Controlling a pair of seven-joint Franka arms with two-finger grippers.
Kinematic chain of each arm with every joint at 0, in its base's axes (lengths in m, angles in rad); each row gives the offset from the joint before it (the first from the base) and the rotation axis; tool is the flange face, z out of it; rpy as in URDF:
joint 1: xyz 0 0 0.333 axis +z
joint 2: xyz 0 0 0 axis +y
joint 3: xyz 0 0 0.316 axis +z
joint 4: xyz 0.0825 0 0 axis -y
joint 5: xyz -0.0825 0 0.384 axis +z
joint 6: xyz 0 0 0 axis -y
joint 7: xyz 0.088 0 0 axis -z
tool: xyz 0 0 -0.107 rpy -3.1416 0 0
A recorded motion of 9 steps. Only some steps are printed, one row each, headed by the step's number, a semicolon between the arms.
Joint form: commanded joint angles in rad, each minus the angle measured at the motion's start. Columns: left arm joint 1, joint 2, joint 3, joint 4, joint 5, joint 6, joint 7; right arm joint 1, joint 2, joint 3, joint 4, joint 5, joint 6, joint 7.
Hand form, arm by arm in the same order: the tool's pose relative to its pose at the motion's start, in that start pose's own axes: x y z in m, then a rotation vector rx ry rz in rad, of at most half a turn. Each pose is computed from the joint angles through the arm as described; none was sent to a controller.
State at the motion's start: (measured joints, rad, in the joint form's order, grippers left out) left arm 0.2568 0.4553 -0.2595 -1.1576 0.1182 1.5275 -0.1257; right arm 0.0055 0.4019 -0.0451 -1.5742 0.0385 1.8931 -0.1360
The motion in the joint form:
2: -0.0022 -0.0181 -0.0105 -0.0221 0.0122 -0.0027 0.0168; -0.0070 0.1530 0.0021 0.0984 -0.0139 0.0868 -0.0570
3: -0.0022 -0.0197 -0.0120 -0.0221 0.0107 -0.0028 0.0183; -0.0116 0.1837 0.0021 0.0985 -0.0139 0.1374 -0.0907
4: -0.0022 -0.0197 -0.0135 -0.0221 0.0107 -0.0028 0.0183; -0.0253 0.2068 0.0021 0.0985 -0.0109 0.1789 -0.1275
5: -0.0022 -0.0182 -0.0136 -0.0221 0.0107 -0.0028 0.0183; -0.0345 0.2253 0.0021 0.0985 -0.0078 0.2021 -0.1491
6: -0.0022 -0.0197 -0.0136 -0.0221 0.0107 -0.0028 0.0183; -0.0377 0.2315 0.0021 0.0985 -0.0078 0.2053 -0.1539
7: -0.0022 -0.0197 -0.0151 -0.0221 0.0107 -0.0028 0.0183; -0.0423 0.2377 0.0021 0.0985 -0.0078 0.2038 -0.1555
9: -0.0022 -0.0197 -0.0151 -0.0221 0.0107 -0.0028 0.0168; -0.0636 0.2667 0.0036 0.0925 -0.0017 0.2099 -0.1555
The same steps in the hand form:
2: -0.0057 0.0070 -0.0018 0.0137 -0.0043 0.0304; 0.0393 0.0093 0.0485 -0.0235 0.0289 -0.0580
3: -0.0063 0.0079 -0.0029 0.0119 -0.0029 0.0333; 0.0461 0.0138 0.0652 -0.0288 0.0480 -0.0872
4: -0.0064 0.0087 -0.0030 0.0114 -0.0028 0.0347; 0.0501 0.0243 0.0774 -0.0312 0.0661 -0.1091
5: -0.0060 0.0087 -0.0021 0.0112 -0.0042 0.0349; 0.0522 0.0313 0.0882 -0.0308 0.0710 -0.1201
6: -0.0064 0.0087 -0.0030 0.0114 -0.0028 0.0348; 0.0524 0.0337 0.0923 -0.0304 0.0680 -0.1217
7: -0.0065 0.0095 -0.0031 0.0108 -0.0026 0.0362; 0.0519 0.0370 0.0968 -0.0288 0.0605 -0.1186
9: -0.0065 0.0095 -0.0031 0.0108 -0.0026 0.0347; 0.0494 0.0512 0.1195 -0.0164 0.0339 -0.0952

